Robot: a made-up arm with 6 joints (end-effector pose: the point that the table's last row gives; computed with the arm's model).
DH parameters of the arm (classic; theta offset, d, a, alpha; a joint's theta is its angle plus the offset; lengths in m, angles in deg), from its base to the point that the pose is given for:
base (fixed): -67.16 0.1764 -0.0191 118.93
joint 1: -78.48 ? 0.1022 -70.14
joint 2: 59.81 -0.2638 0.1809 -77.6
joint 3: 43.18 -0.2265 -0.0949 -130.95
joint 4: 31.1 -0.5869 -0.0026 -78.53
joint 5: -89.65 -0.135 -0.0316 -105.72
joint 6: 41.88 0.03 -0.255 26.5
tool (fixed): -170.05 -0.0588 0 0
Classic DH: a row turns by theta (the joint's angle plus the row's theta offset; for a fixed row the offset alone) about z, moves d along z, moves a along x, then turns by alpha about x.
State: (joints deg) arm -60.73 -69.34 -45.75 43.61 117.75 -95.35
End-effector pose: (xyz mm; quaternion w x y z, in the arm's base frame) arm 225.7 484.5 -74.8 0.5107 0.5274 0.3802 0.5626
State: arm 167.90 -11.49 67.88 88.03 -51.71 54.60
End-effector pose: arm 363.1 192.2 897.6 0.0027 -0.3475 -0.6607 0.6654
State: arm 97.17 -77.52 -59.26 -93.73 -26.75 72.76
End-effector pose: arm 17.0 -99.0 341.9 0.5568 -0.2803 0.7529 -0.2111
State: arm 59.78 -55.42 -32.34 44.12 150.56 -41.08
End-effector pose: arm 411.3 -173.0 162.0 0.7950 -0.1799 0.2309 0.5313
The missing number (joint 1, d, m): -0.1226
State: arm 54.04 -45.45 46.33 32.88 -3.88 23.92
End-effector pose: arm 782.1 -499.9 144.9 0.0681 -0.5666 0.8209 0.0226
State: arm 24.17 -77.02 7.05 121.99 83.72 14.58
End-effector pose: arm 542.3 -188.4 -170.8 0.6853 0.5871 -0.1986 0.3825
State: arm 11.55 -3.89 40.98 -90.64 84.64 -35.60
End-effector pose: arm 861.9 -180.8 139.4 0.8824 -0.1664 0.4272 -0.1057
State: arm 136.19 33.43 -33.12 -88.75 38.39 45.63
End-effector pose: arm 13.5 320.1 534.4 0.2324 -0.8659 -0.2523 -0.3640
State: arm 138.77 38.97 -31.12 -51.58 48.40 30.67
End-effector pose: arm -112.6 309.4 507.8 0.2811 -0.6060 -0.3964 -0.6297
